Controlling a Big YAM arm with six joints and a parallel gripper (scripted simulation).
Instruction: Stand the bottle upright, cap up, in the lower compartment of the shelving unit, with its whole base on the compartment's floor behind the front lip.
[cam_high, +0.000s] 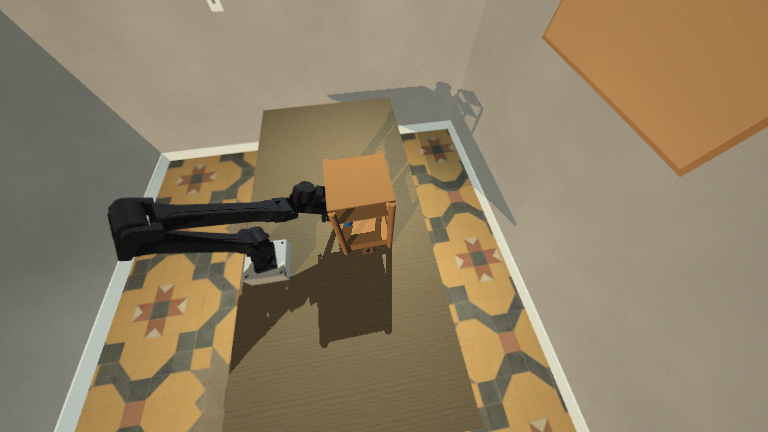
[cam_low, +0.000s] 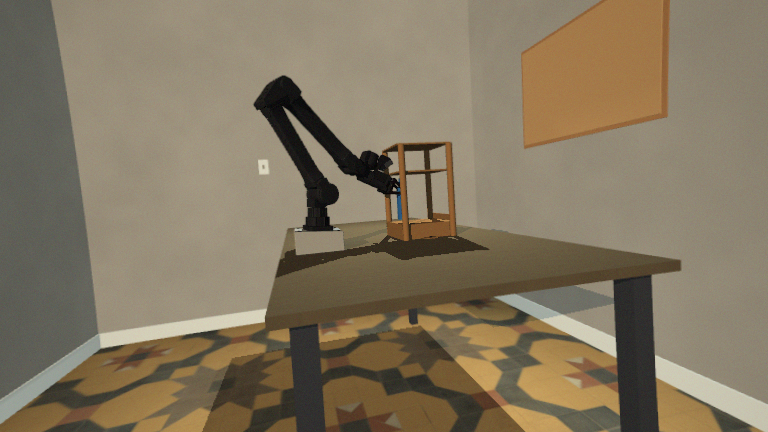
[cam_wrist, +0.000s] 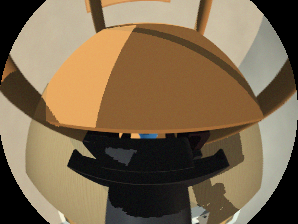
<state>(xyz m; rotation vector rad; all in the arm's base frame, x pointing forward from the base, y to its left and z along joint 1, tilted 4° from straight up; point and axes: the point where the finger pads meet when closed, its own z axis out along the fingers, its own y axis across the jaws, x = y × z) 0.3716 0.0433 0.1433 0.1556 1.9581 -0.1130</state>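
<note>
Now: hand 70 mm short of the wooden shelving unit and 20 mm to the left of it. From my hand the other things lie so: blue bottle right at my hand.
</note>
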